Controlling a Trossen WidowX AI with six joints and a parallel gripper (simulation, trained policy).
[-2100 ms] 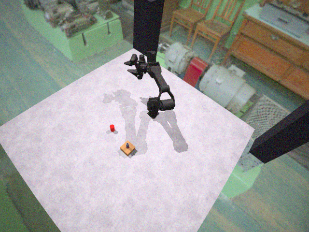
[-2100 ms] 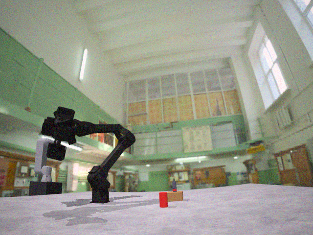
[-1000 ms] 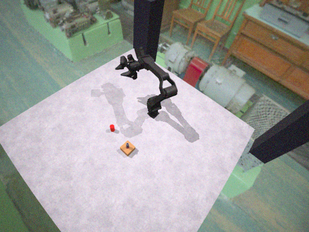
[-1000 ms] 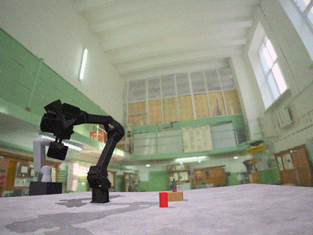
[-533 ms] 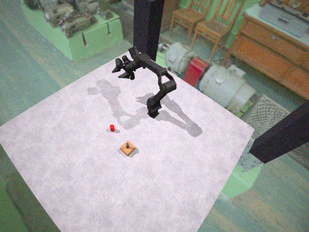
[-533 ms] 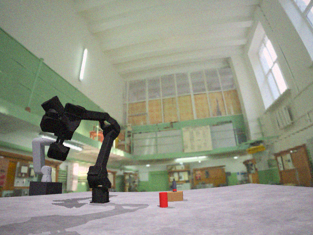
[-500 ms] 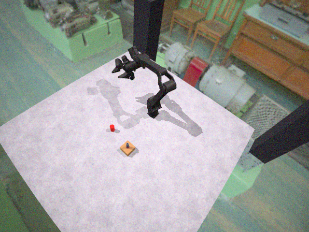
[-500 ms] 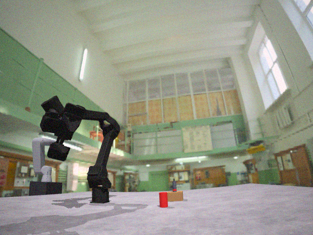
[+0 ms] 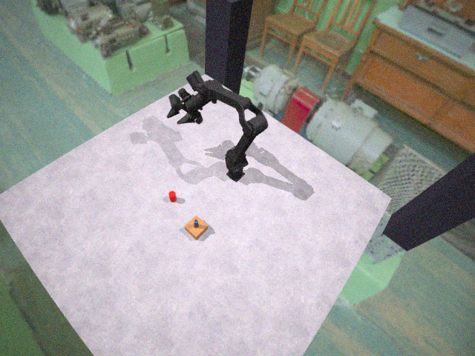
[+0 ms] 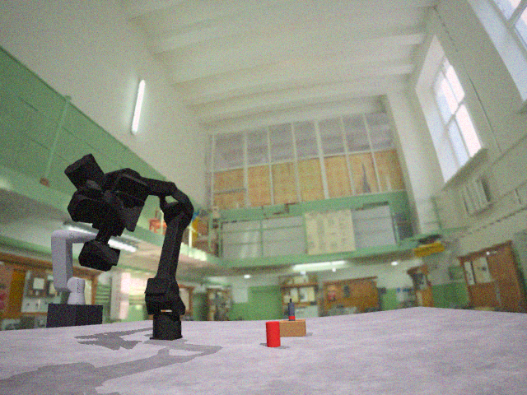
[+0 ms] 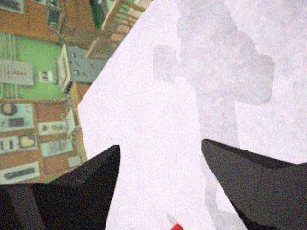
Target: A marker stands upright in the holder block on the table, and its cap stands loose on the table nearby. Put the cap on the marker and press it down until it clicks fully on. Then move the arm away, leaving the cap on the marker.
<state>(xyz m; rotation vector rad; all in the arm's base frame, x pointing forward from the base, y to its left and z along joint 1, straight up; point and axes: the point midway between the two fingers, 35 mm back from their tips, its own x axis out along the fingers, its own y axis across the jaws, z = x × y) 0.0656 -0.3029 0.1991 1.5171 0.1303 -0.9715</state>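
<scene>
My gripper tip is 21 cm to the right of the red cap, 20 cm short of it and 15 cm above it. Round my gripper tip: holder block (38 cm to the left, 23 cm ahead, 16 cm below).
</scene>
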